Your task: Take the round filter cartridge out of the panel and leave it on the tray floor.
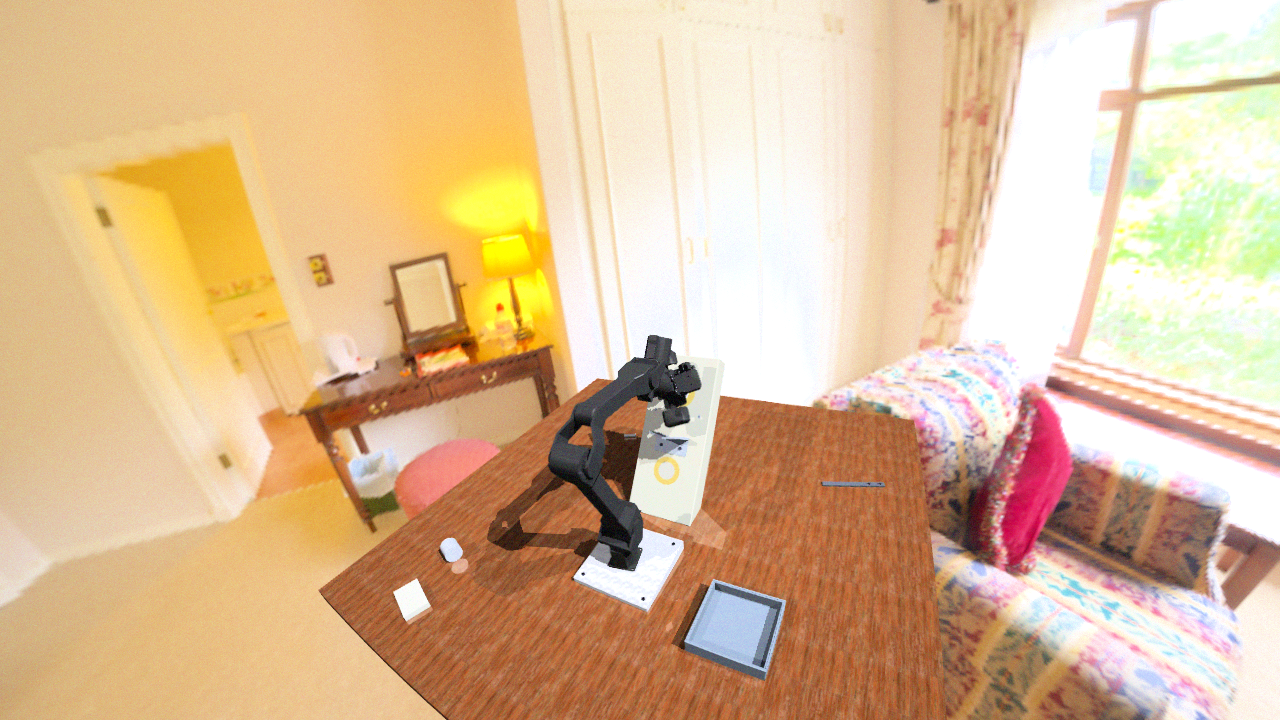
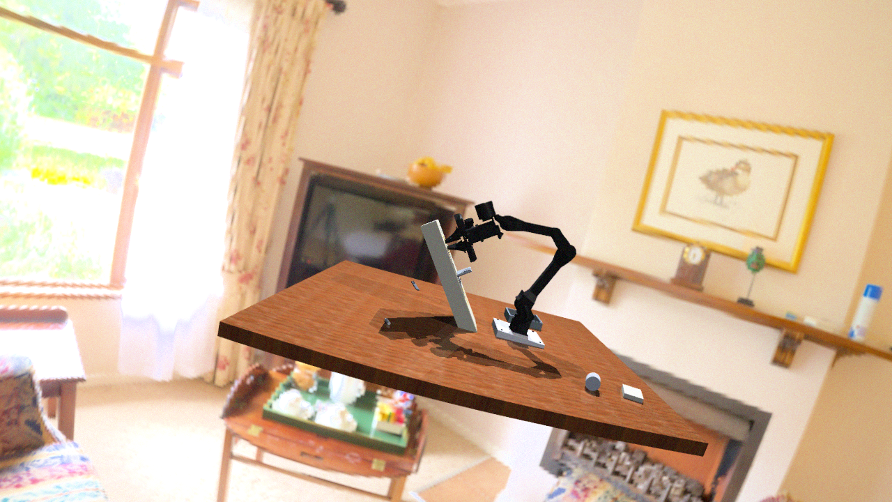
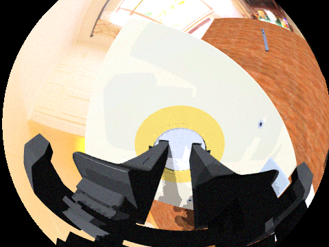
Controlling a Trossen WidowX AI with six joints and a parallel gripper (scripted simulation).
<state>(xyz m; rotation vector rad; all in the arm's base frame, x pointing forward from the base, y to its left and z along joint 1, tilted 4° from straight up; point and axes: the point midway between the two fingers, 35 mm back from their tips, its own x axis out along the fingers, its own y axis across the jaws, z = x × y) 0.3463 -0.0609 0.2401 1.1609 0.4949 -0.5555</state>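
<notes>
Right now my gripper tip is 40 mm past the cream service panel, 10 mm to the right of it and 80 mm above it. The rest, counted from my gripper tip: filter cartridge: 10 mm ahead, 10 mm below; then grey tray: 470 mm behind, 200 mm to the right, 260 mm below; then white block: 610 mm behind, 510 mm to the left, 260 mm below.
</notes>
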